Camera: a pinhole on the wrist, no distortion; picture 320 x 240 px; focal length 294.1 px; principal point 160.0 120.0 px. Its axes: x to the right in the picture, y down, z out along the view. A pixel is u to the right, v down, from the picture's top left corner.
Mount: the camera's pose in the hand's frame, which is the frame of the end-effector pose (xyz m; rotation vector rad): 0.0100 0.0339 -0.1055 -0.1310 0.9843 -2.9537
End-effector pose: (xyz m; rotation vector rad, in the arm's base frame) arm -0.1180 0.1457 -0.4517 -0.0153 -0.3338 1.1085
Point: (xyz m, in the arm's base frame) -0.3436 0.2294 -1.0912
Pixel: behind the camera
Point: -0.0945 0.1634 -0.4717
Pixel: 153.0 79.6
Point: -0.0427 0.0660 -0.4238
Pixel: 256.2 183.2
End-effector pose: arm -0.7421 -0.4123 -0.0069 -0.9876 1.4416 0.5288
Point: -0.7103 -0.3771 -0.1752
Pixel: outside the picture
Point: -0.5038 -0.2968 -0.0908
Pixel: 131.5 48.3
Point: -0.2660 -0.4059 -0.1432
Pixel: 95.2 155.4
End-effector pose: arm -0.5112 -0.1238 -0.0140 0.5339 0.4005 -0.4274
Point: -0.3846 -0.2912 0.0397
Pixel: 60.2 14.5
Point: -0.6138 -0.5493 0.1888
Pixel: 222.2 110.0
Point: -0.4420 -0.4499 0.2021
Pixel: 162.3 27.9
